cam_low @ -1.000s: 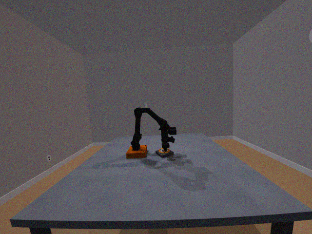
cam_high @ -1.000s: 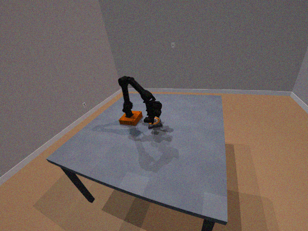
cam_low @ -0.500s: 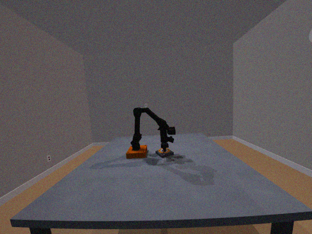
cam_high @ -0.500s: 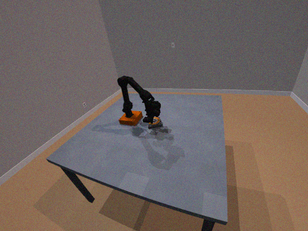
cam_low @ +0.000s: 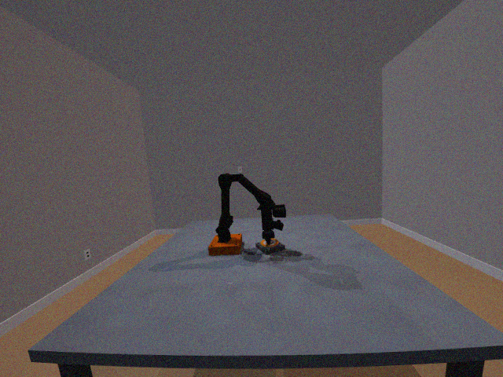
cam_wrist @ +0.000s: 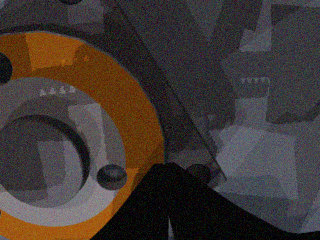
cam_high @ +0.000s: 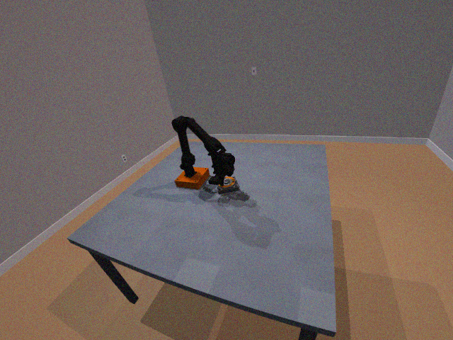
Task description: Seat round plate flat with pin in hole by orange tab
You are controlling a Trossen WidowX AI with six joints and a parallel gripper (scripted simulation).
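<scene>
Now: the small dark square base 5 cm to the left of my gripper tip and 2 cm below it.
</scene>
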